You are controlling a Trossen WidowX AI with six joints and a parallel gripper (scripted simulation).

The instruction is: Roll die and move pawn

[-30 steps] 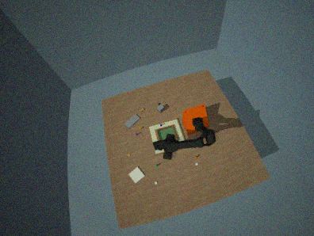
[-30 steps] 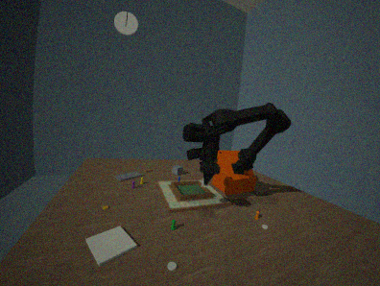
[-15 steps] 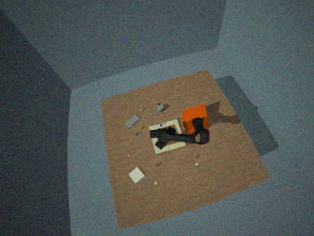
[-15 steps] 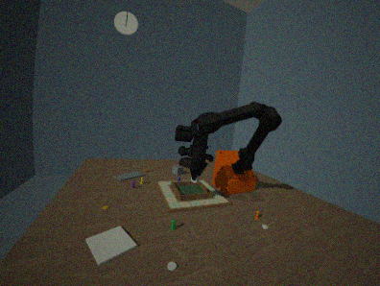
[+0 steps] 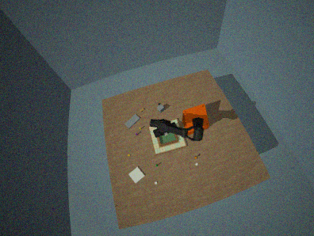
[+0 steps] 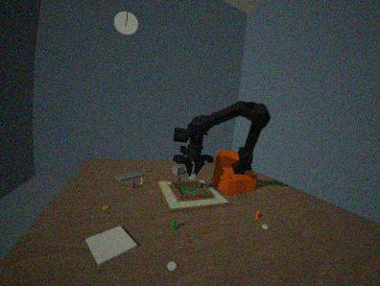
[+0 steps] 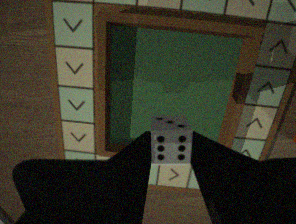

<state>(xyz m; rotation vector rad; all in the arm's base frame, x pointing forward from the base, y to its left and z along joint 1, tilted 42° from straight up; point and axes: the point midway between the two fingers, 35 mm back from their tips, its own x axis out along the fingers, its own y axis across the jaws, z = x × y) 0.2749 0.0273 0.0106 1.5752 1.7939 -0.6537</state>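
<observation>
The blue pawn is 12 cm to the right of my gripper tip, 7 cm below it and 2 cm ahead of it. The rest, counted from my gripper tip: white die (right at my gripper tip); then green pawn (23 cm to the left, 14 cm ahead, 8 cm below); then green tray (9 cm below, 1 cm to the right, 1 cm behind).
</observation>
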